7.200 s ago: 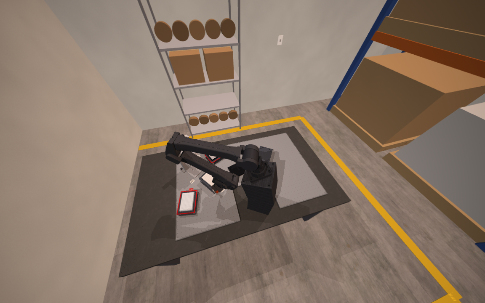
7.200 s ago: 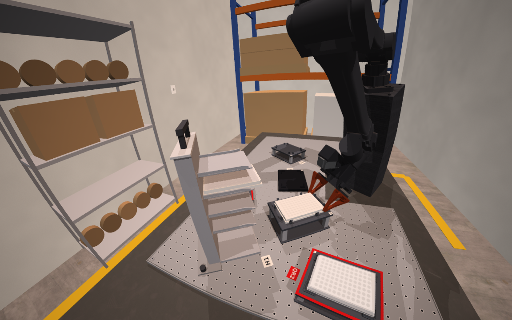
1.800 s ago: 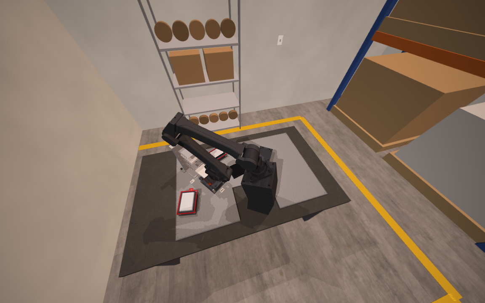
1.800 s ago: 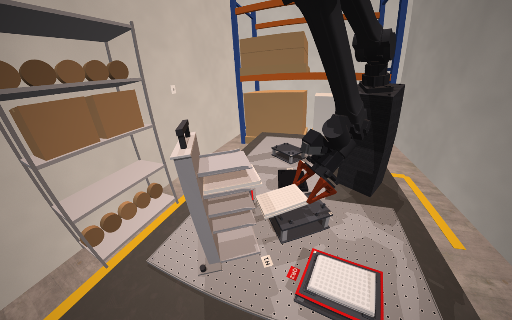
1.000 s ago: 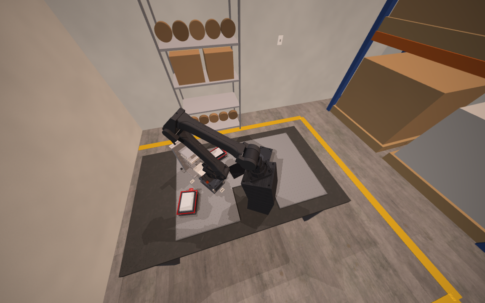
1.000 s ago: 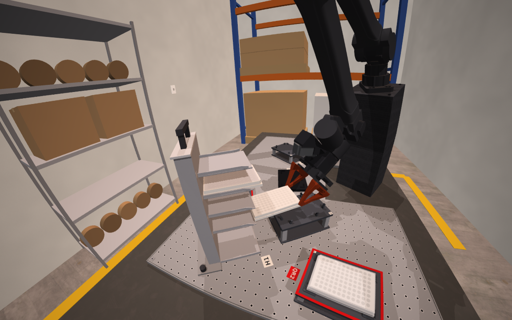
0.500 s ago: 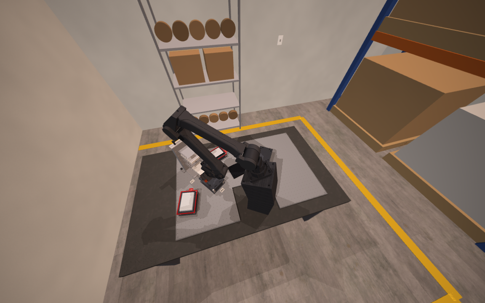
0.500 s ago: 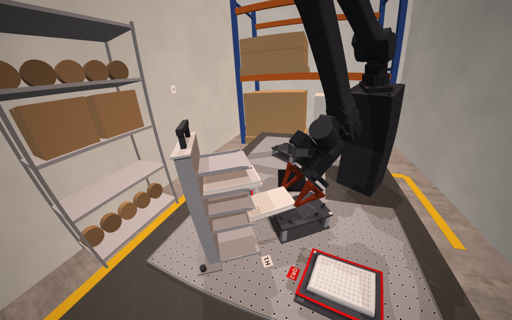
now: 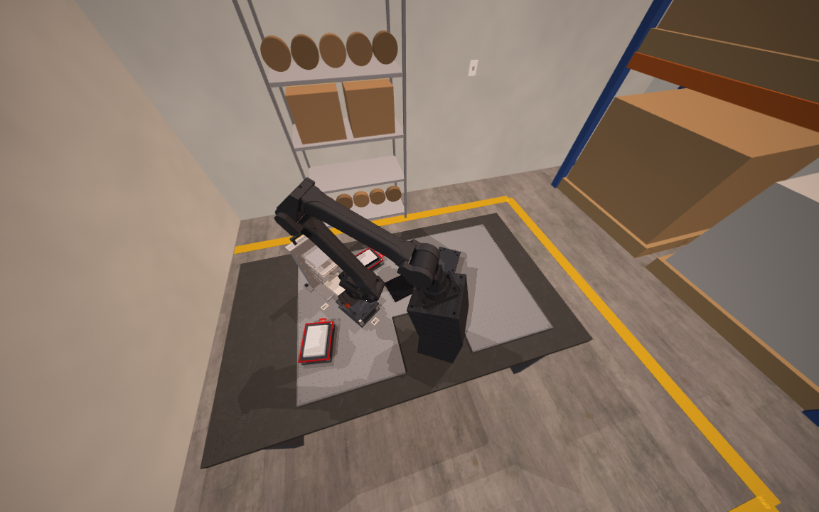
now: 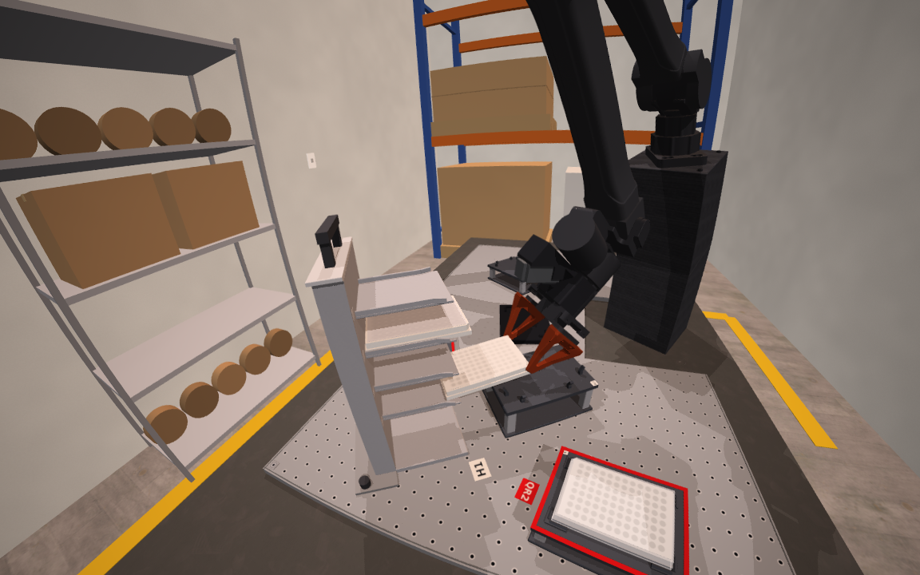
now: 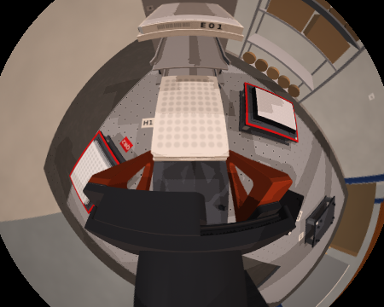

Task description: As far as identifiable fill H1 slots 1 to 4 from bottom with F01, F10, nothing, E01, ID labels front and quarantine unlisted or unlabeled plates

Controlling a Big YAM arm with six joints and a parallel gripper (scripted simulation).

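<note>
My hand is 60 mm above the dark regrip nest, 30 mm past it and 20 mm to the left of it. Round my hand: H1 deck label: 140 mm to the left, 120 mm below, 20 mm ahead; then quarantine nest QR2: 170 mm to the left, 150 mm behind, 80 mm below; then plate hotel H1: 190 mm ahead, 130 mm to the left, 30 mm above.
</note>
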